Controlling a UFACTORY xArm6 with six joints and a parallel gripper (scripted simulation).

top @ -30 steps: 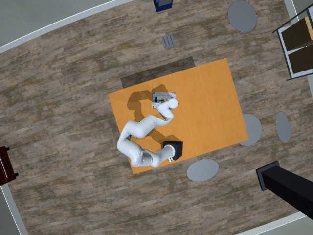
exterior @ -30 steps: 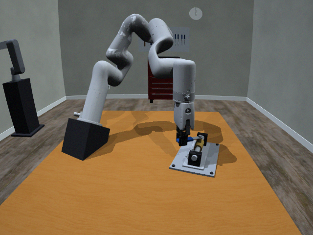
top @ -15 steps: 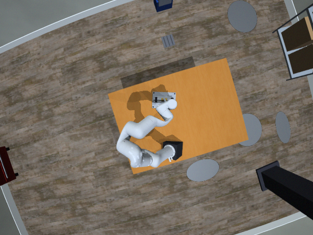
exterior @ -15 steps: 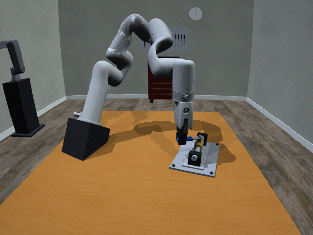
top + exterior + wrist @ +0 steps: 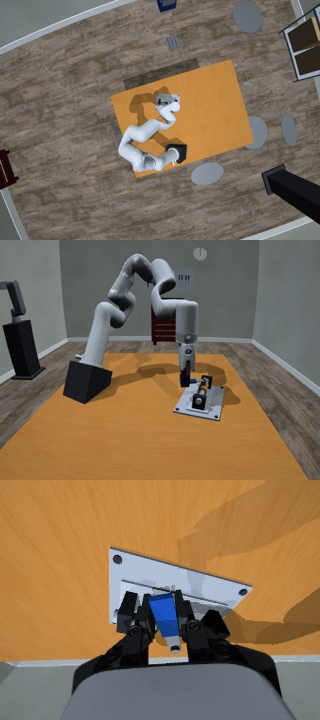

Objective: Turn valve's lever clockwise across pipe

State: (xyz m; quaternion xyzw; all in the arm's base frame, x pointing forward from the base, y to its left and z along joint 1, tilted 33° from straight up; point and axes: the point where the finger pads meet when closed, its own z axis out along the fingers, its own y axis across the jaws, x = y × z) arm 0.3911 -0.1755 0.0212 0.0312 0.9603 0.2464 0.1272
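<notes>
Right now the baseplate is 8 cm ahead of my hand, 1 cm to the left of it and 9 cm below it. From my hand the other things lie so: lever (5 cm ahead).
</notes>
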